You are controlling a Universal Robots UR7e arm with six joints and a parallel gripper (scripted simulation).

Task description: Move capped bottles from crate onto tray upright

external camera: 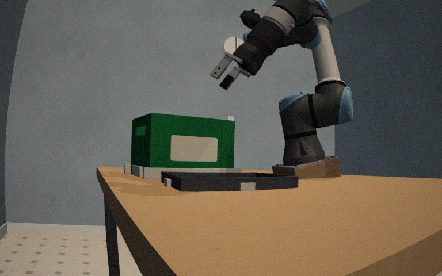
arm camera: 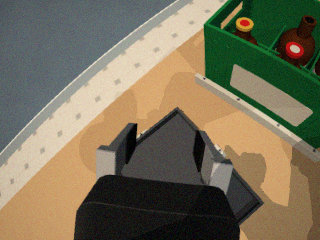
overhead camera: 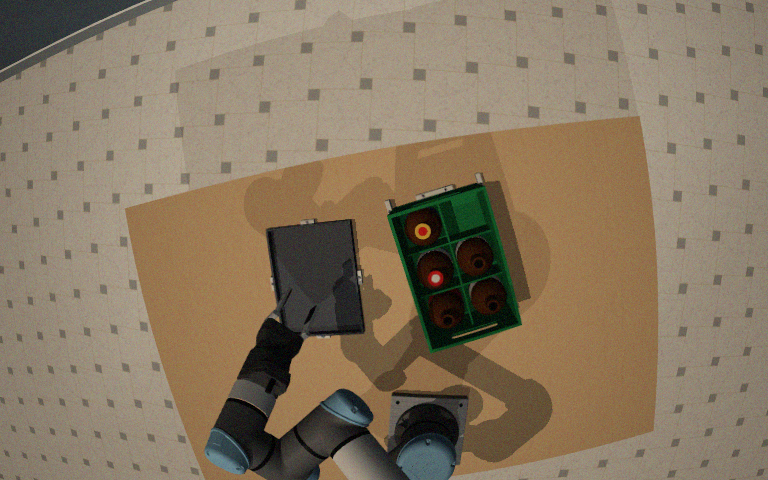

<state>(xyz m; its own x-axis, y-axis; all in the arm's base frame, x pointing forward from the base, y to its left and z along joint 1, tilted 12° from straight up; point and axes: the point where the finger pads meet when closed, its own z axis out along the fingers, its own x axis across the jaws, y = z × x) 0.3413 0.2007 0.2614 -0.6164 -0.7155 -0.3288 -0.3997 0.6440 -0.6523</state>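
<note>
Right now my hand is 10 mm short of the red-capped bottle, 240 mm to the left of it and 160 mm above it. From my hand the other things lie so: dark grey tray 20 mm to the left, 230 mm below; then green crate 20 mm ahead, 280 mm to the right, 160 mm below; then open bottle 70 mm behind, 260 mm to the right, 160 mm below.
</note>
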